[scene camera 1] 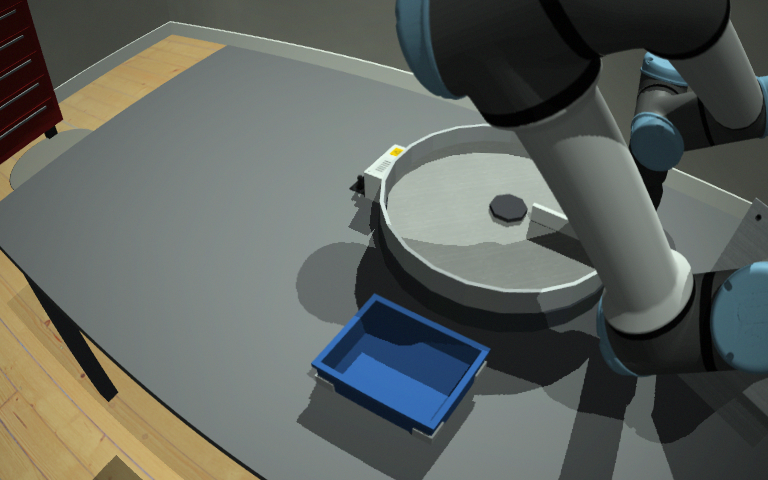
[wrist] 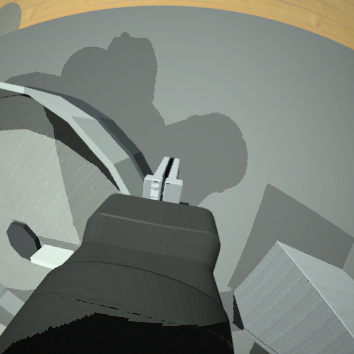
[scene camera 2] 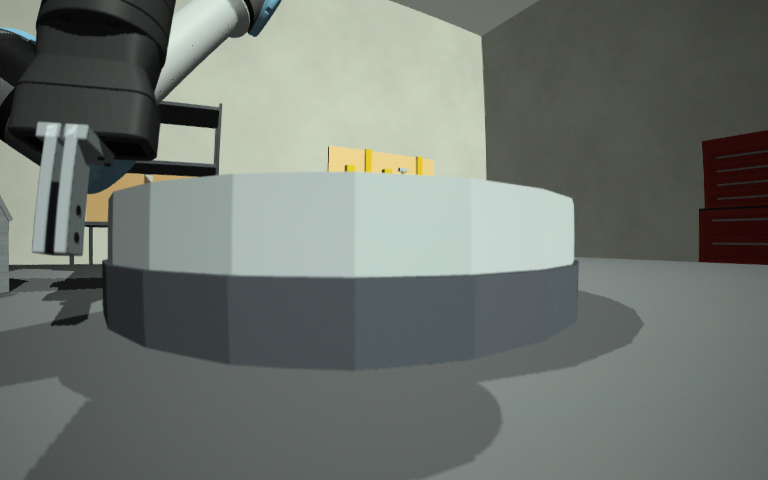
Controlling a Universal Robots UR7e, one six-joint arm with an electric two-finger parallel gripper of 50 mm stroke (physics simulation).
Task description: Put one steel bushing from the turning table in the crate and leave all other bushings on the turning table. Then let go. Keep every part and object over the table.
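Places are measured from the arm's base along level axes (x ahead, y left, z up), in millimetres.
Pixels of known places: gripper, fingertip midpoint: [wrist: 170,167] [scene camera 2: 58,254].
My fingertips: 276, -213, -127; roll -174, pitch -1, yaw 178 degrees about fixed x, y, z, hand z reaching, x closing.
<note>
Behind a point stands the place of what it marks, as x, y, z.
The turning table [scene camera 1: 447,192] @(588, -57, -122) [scene camera 2: 351,226] @(410, -279, -113) [wrist: 30,165] @(445, -197, -122) is a round, pale-walled dish with a metal disc floor. No bushing shows in any view; the arm hides the right part of the dish in scene camera 1, and the gripper body hides part of it in the wrist view. The blue crate [scene camera 1: 373,397] @(449, 331, -125) stands in front of the turning table, and its visible inside is empty. My gripper [scene camera 2: 57,252] @(275, -213, -127) [wrist: 170,167] @(275, -213, -127) is shut with its fingers together and nothing seen between them. It points down beside the turning table's outer wall, at the left in scene camera 2, with the fingertips above the table top.
A dark hub [scene camera 1: 508,207] @(480, -76, -114) [wrist: 23,239] @(474, -88, -114) and a pale divider bar [scene camera 1: 546,213] @(413, -80, -94) [wrist: 52,256] @(411, -88, -101) stand inside the dish. A white control box [scene camera 1: 385,165] @(712, -52, -117) is on its rim. A grey metal block [wrist: 300,300] @(101, -82, -75) stands at the lower right in the wrist view. The arm [scene camera 1: 606,186] @(265, 235, 237) crosses over the dish.
</note>
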